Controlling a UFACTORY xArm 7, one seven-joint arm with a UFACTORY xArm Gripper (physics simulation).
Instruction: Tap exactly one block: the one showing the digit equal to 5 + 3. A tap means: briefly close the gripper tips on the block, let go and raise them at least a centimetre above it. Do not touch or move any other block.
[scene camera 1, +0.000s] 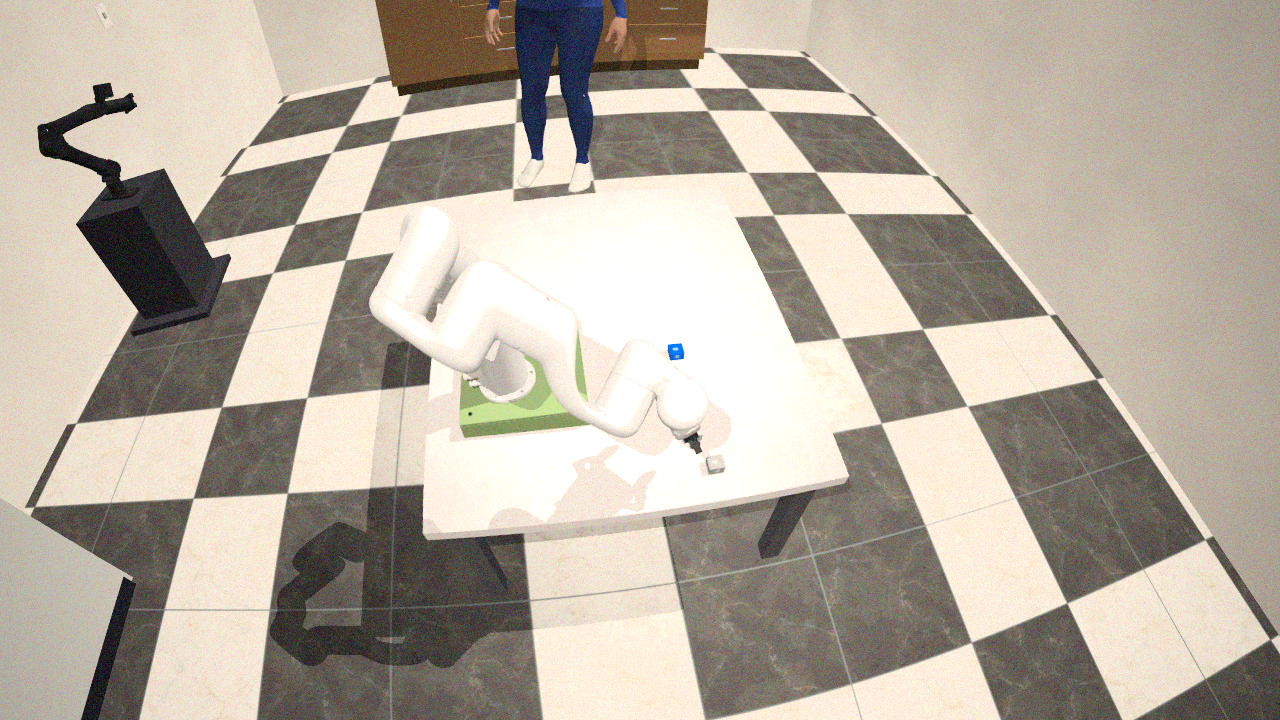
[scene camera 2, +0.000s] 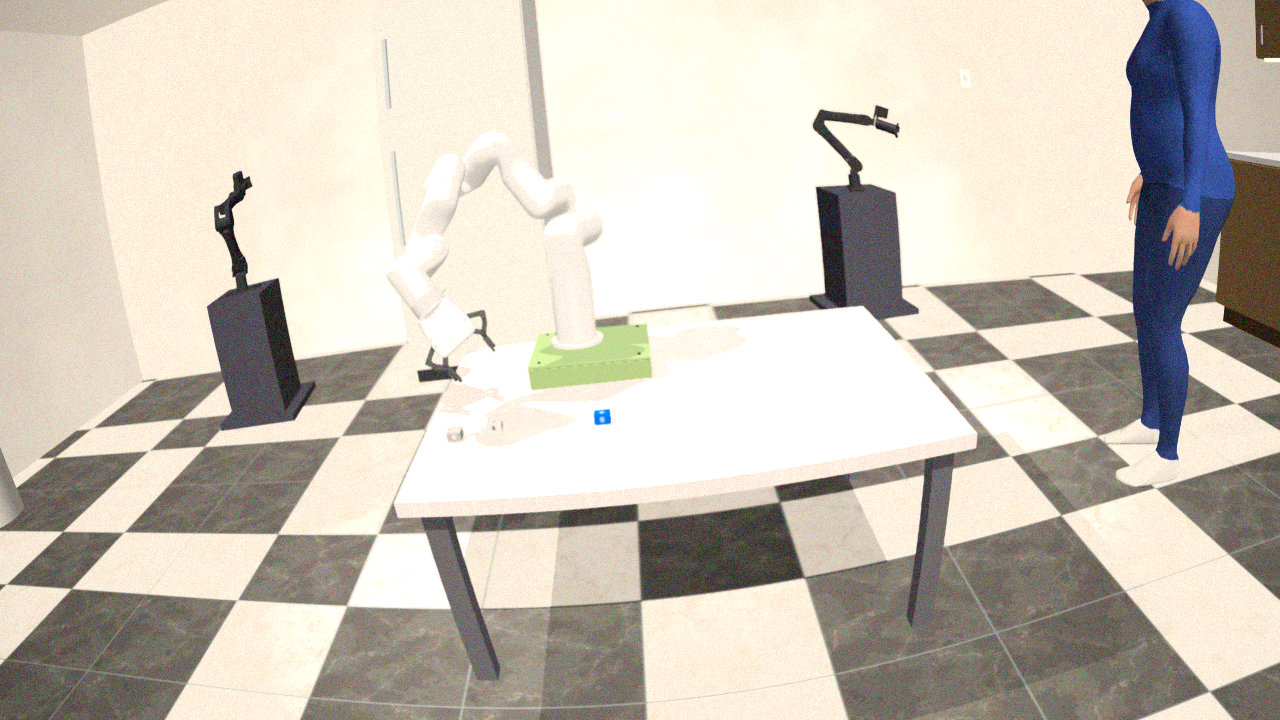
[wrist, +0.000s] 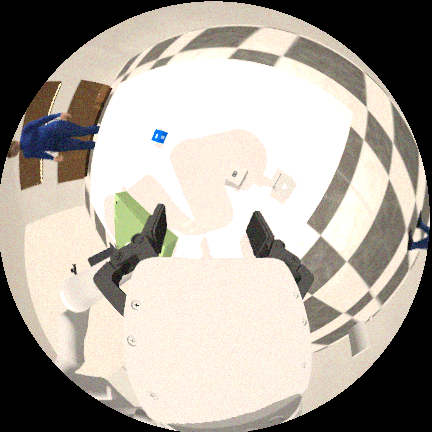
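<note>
The white block with the digit 8 on top (wrist: 236, 176) (scene camera 2: 496, 426) lies on the white table (scene camera 1: 626, 241) (scene camera 2: 760, 402) (wrist: 295, 95), in the arm's shadow; I cannot make it out in scene camera 1. A pale grey block (scene camera 1: 715, 464) (scene camera 2: 455, 434) (wrist: 283, 186) lies beside it, nearer the table's edge; its mark is unclear. A blue block (scene camera 1: 675, 351) (scene camera 2: 602, 417) (wrist: 159, 136) lies farther off on the other side, its digit too small to read. My gripper (scene camera 2: 475, 363) (wrist: 208, 217) is open and empty, tilted, well above the table and clear of all three blocks.
The green base block (scene camera 1: 528, 420) (scene camera 2: 590, 367) (wrist: 131, 220) carries the arm on the table. A person (scene camera 1: 559, 62) (scene camera 2: 1181, 179) (wrist: 55, 136) stands beyond the table. Two dark pedestals (scene camera 2: 259, 358) (scene camera 2: 859, 241) with black arms stand on the floor behind the table.
</note>
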